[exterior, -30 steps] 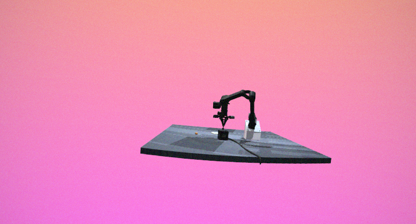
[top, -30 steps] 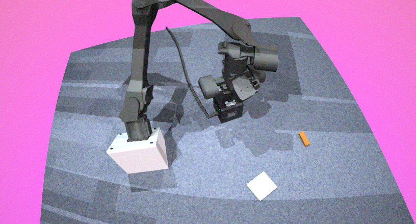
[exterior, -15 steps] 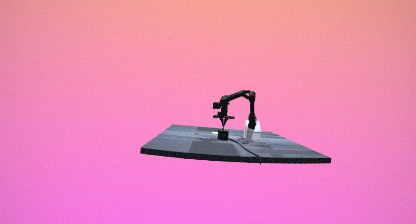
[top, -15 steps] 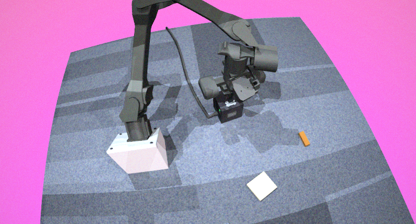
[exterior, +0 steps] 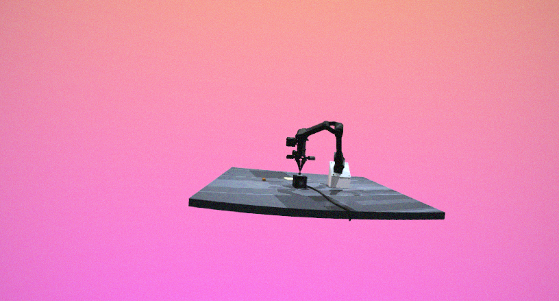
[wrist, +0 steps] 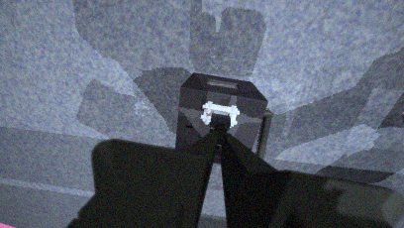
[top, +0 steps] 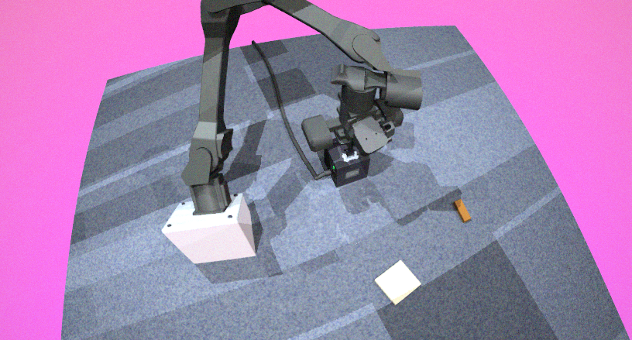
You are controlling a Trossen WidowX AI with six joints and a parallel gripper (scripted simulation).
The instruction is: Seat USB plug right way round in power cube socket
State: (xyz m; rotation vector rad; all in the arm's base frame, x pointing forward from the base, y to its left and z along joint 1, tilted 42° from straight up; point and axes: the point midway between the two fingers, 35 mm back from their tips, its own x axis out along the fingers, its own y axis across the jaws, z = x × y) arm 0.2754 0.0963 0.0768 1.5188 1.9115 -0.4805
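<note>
Right now the USB plug is 20 mm below my gripper tip. The rest, counted from my gripper tip: cream flat square: 270 mm to the right, 100 mm below, 70 mm ahead.
</note>
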